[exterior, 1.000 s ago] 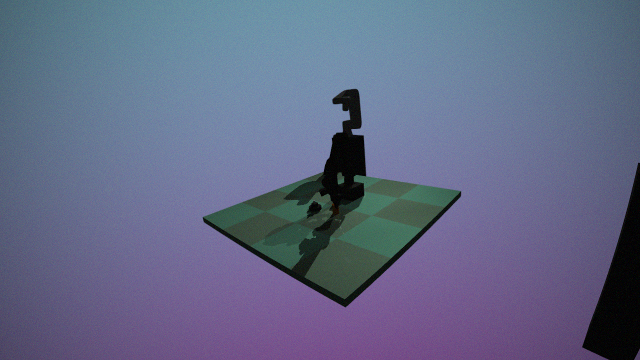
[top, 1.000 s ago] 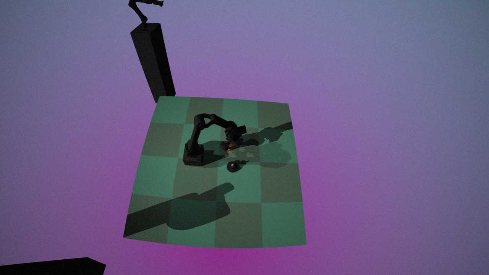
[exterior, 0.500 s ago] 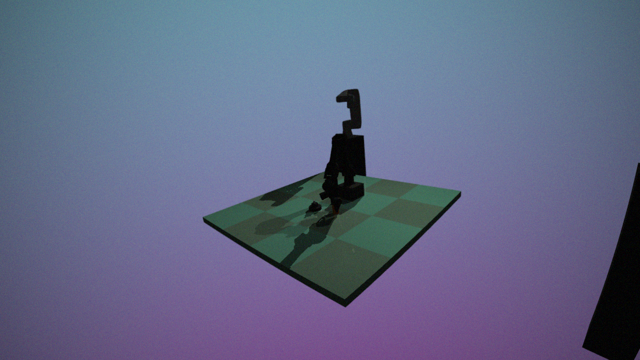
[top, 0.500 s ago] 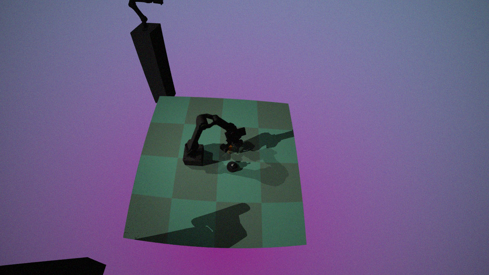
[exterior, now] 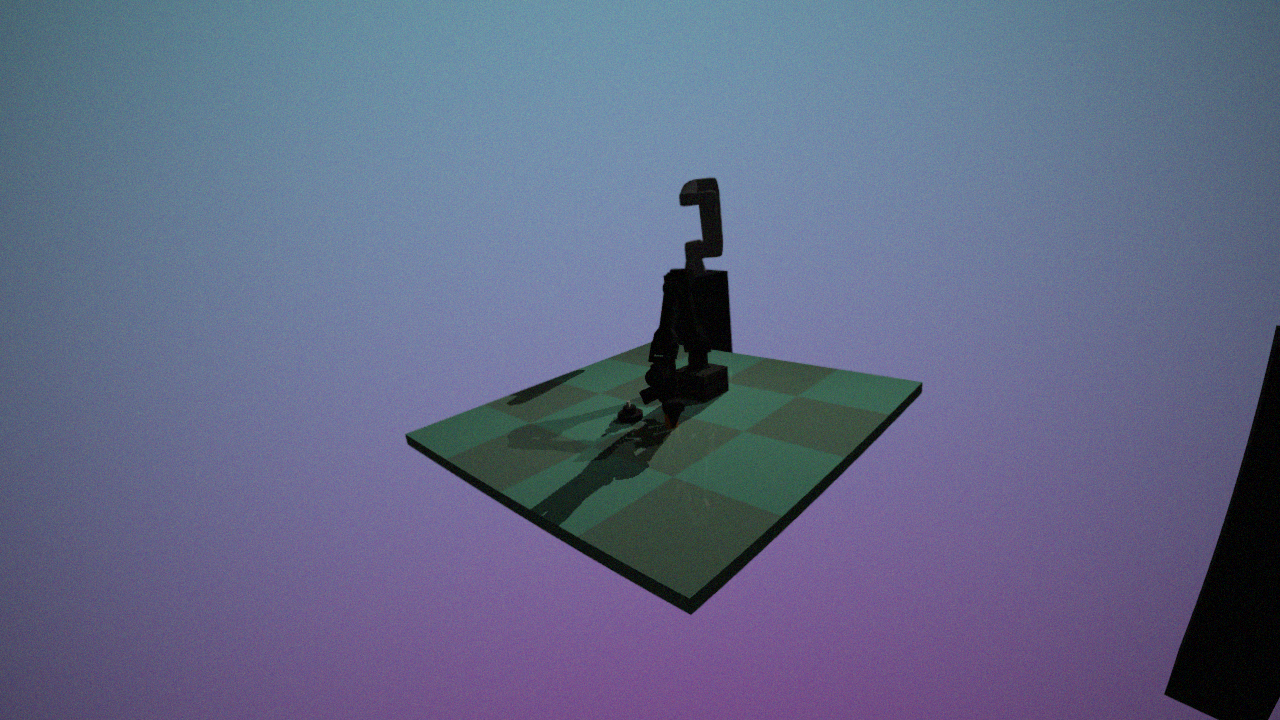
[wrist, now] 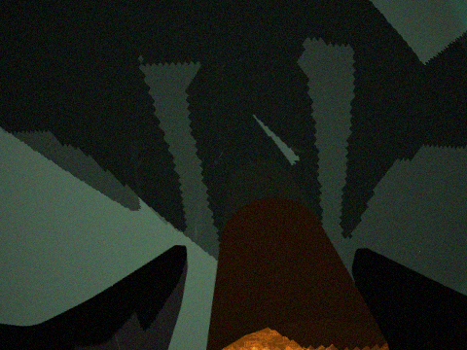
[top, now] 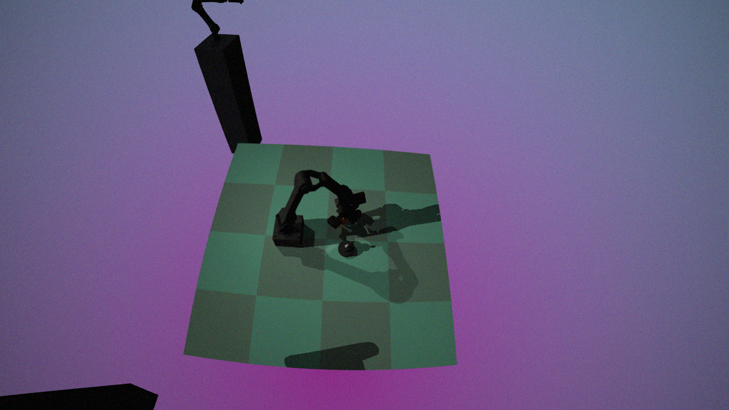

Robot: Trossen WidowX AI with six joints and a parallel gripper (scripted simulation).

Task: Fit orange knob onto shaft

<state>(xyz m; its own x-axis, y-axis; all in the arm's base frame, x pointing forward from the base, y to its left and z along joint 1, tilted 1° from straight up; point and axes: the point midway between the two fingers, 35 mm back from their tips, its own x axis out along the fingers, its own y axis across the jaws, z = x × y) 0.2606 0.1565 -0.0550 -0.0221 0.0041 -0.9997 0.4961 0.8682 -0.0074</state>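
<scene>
Now: the round pedestal 50 mm ahead of my gripper tip, 160 mm to the right of it and 20 mm above it. The rest, counted from my gripper tip: orange knob (30 mm above).
</scene>
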